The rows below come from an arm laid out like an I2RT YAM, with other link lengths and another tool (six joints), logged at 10 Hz.
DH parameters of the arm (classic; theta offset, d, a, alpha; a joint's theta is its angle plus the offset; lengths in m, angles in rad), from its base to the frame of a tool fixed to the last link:
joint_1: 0 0.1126 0.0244 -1.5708
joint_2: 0 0 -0.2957 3.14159
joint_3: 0.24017 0 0.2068 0
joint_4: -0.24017 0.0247 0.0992 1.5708
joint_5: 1.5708 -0.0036 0 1.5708
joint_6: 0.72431 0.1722 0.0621 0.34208
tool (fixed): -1.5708 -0.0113 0 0
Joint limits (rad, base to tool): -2.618..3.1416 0..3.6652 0..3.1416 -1.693..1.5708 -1.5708..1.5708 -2.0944..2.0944
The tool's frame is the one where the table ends.
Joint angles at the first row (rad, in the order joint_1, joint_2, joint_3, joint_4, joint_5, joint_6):
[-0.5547, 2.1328, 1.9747, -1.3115, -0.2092, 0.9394]
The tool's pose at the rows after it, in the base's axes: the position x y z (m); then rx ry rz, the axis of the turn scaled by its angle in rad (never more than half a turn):
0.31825 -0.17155 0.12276 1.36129 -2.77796 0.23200
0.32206 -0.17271 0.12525 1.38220 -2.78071 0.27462
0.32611 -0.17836 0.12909 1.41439 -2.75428 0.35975
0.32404 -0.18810 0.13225 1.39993 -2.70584 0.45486
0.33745 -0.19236 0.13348 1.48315 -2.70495 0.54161
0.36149 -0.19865 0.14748 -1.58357 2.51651 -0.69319
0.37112 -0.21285 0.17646 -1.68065 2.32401 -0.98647
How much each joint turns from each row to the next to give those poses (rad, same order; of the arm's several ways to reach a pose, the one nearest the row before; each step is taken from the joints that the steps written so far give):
[0.0006, -0.0222, -0.0248, 0.0419, -0.0184, 0.0085]
[0.0046, -0.0125, -0.0062, 0.0217, 0.0008, -0.0087]
[0.0083, -0.0137, 0.0042, 0.0216, 0.0275, -0.0245]
[0.0043, -0.0218, -0.0104, 0.0218, 0.0648, -0.0131]
[0.0057, -0.0059, -0.0085, 0.0614, -0.0239, -0.0462]
[0.0139, -0.0180, 0.0178, 0.0784, -0.0491, -0.1104]
[0.0196, -0.0948, -0.0546, 0.1171, 0.0484, -0.1358]

